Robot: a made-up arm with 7 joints. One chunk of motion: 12 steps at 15 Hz.
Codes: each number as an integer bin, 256 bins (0 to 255) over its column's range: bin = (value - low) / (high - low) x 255, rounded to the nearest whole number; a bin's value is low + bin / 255 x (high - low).
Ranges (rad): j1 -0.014..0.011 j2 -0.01..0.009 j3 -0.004..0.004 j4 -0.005..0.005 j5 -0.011..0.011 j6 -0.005..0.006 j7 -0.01..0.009
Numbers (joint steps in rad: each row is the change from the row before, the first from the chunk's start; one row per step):
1: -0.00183 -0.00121 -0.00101 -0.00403 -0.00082 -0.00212 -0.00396
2: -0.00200 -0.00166 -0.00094 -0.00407 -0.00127 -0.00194 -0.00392
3: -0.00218 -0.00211 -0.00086 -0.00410 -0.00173 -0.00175 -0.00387
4: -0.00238 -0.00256 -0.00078 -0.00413 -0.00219 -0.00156 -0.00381
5: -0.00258 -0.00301 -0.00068 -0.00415 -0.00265 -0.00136 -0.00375
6: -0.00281 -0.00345 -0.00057 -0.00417 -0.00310 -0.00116 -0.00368
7: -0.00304 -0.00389 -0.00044 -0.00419 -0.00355 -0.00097 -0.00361
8: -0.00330 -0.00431 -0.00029 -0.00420 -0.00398 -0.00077 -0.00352
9: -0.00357 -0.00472 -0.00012 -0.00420 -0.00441 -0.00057 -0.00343
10: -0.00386 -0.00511 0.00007 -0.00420 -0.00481 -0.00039 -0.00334
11: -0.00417 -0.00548 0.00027 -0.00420 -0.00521 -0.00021 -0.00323
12: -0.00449 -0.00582 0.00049 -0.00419 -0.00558 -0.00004 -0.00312
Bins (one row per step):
1: 124 118 95 25 118 67 81
2: 122 112 98 24 113 71 82
3: 121 106 100 23 107 75 82
4: 119 100 103 22 102 80 83
5: 116 94 106 22 97 84 84
6: 114 88 109 21 92 89 85
7: 112 82 113 21 86 93 86
8: 109 76 118 20 81 98 87
9: 106 71 124 20 76 103 88
10: 103 66 130 20 72 107 89
11: 100 61 136 20 67 111 91
12: 97 56 143 21 63 115 92

